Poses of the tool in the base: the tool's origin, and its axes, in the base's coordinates. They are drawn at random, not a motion.
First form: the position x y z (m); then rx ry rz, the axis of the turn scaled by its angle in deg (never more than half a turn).
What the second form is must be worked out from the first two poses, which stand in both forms.
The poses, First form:
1: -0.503, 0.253, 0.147, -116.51, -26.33, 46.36
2: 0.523, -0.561, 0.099, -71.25, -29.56, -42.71
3: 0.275, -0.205, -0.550, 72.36, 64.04, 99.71
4: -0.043, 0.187, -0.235, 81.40, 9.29, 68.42
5: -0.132, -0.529, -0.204, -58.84, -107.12, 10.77
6: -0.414, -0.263, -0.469, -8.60, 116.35, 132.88
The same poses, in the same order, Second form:
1: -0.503, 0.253, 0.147, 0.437, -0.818, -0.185, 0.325
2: 0.523, -0.561, 0.099, 0.718, -0.562, -0.233, -0.337
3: 0.275, -0.205, -0.550, 0.351, 0.488, 0.432, 0.672
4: -0.043, 0.187, -0.235, 0.597, 0.612, 0.070, 0.514
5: -0.132, -0.529, -0.204, 0.480, -0.421, -0.766, 0.077
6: -0.414, -0.263, -0.469, 0.028, -0.049, 0.658, 0.751
